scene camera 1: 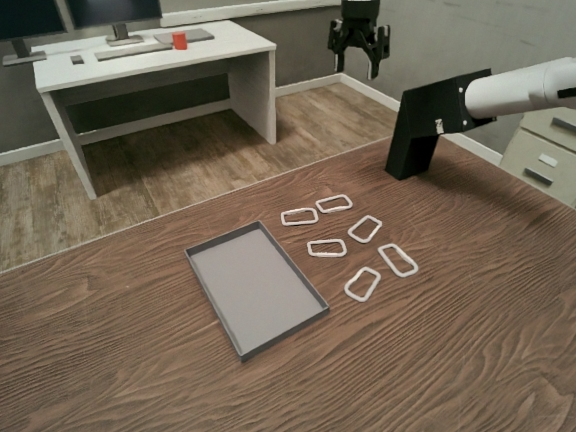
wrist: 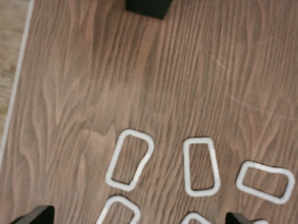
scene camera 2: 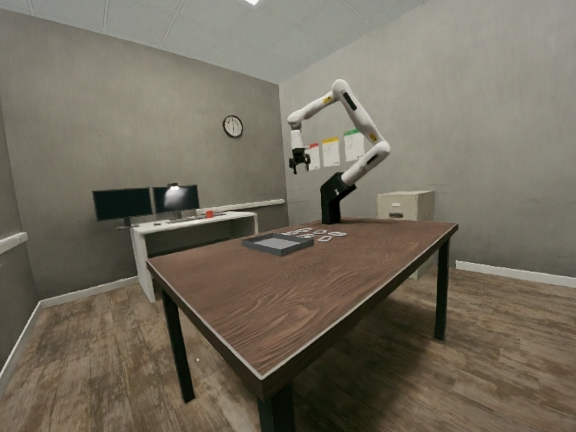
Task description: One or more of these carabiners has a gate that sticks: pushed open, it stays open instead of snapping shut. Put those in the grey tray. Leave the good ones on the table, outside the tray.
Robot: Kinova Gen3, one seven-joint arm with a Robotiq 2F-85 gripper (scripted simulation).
grey tray: scene camera 1; scene camera 2; not seen in the wrist view (out of frame)
same spot on grey tray: point(scene camera 2: 277, 244) = point(scene camera 1: 256, 278)
